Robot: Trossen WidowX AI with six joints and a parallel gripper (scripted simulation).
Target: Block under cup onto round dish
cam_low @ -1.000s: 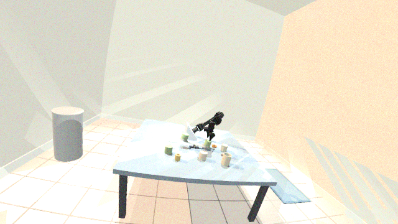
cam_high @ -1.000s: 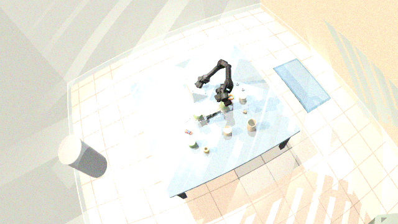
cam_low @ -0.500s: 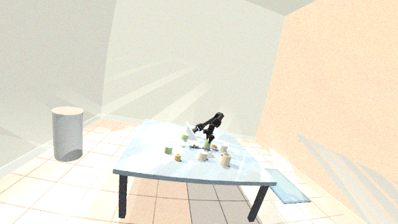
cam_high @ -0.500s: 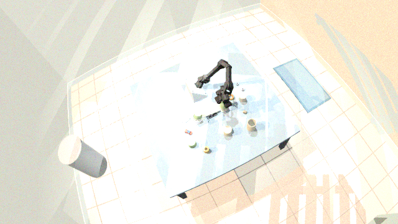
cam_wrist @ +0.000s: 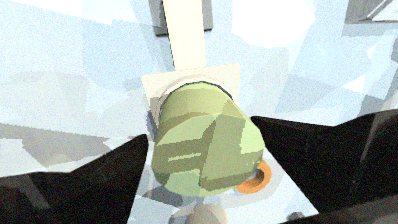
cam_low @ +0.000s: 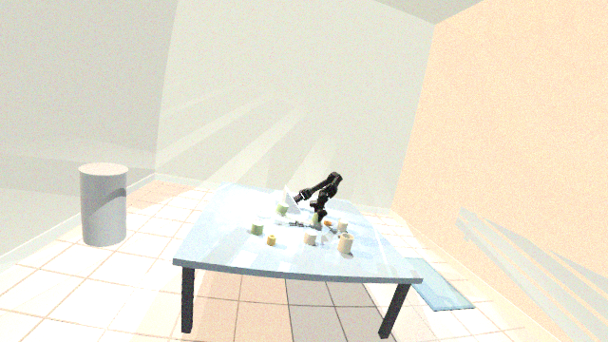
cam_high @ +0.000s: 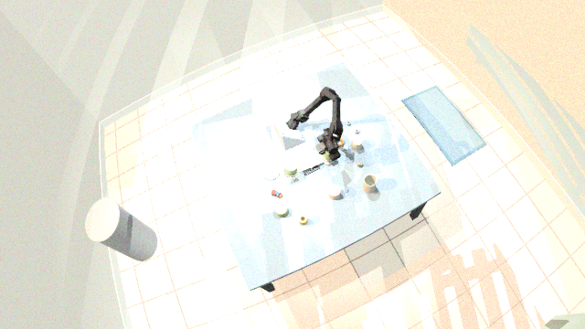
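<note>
Now: gripper tip 70 mm past the orange ring, 110 mm to the right of it and 50 mm above it. The rest, counted from my gripper tip: red toy car: 50 mm ahead, 390 mm to the right, 40 mm below; then balance beam: 130 mm to the right, 20 mm below; then round dish: 100 mm behind, 360 mm to the right, 50 mm below.
</note>
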